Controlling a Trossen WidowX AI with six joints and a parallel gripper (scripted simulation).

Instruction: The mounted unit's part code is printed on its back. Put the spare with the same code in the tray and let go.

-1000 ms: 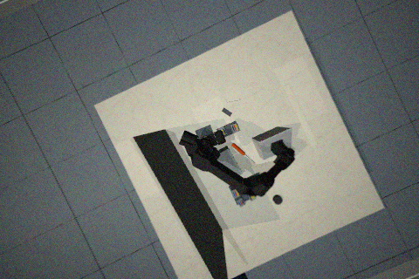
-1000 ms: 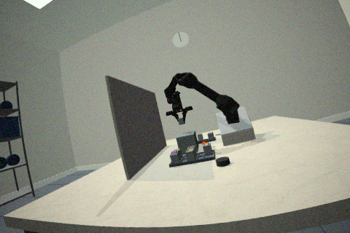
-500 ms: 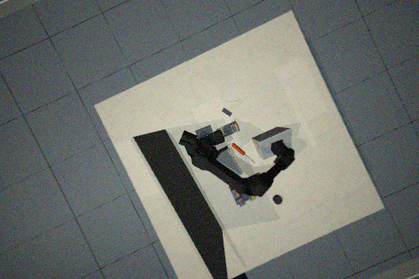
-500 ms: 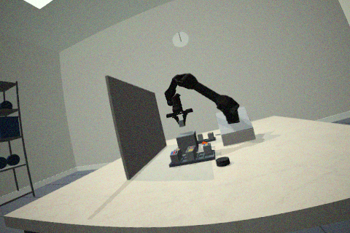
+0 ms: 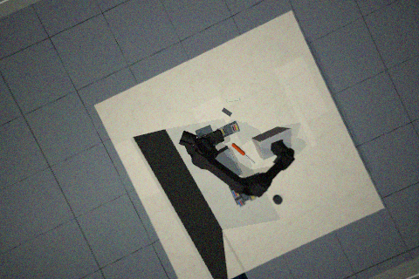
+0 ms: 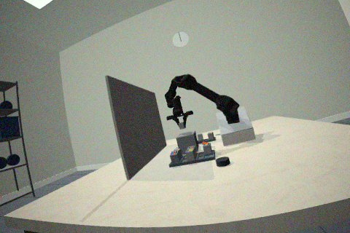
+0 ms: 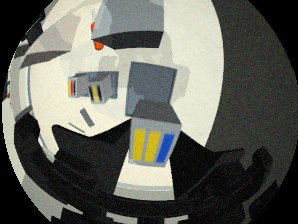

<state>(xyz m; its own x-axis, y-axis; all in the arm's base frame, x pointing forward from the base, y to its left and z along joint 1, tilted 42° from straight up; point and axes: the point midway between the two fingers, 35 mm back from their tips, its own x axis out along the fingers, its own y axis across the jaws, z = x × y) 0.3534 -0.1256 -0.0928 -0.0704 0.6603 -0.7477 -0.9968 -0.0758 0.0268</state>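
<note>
My gripper tip is now 130 mm above the flat grey tray and 10 mm past it. Round my gripper tip: grey boxy unit 190 mm to the left, 80 mm below, 70 mm behind; then black tape roll 500 mm to the left, 280 mm behind, 120 mm below; then tall grey panel 220 mm to the left, 160 mm ahead, 100 mm above.
</note>
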